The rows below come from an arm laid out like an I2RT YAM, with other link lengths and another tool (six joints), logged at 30 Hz.
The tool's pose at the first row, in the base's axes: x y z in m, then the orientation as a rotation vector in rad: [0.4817 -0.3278 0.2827 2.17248 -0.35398 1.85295]
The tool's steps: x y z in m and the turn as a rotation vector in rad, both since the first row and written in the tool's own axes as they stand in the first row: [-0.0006 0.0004 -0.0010 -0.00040 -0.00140 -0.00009]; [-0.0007 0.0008 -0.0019 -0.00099 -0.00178 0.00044]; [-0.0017 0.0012 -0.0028 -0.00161 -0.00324 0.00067]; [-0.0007 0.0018 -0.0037 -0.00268 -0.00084 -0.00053]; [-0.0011 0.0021 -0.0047 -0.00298 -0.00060 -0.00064]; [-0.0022 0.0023 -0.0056 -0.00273 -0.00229 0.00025]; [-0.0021 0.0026 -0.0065 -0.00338 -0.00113 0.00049]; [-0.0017 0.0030 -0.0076 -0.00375 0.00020 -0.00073]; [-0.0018 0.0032 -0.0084 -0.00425 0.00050 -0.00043]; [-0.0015 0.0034 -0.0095 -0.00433 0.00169 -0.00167]
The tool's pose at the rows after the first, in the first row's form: [0.4805 -0.3278 0.2823 2.17360 -0.35450 1.85124]; [0.4796 -0.3279 0.2823 2.17371 -0.35569 1.85080]; [0.4784 -0.3279 0.2815 2.17482 -0.35678 1.84907]; [0.4775 -0.3282 0.2826 2.17146 -0.35582 1.85028]; [0.4765 -0.3281 0.2824 2.17100 -0.35590 1.85030]; [0.4754 -0.3279 0.2815 2.17304 -0.35706 1.84918]; [0.4745 -0.3279 0.2817 2.17151 -0.35765 1.85012]; [0.4734 -0.3279 0.2823 2.16967 -0.35629 1.85063]; [0.4725 -0.3278 0.2823 2.16911 -0.35700 1.85081]; [0.4715 -0.3276 0.2828 2.16760 -0.35540 1.85133]
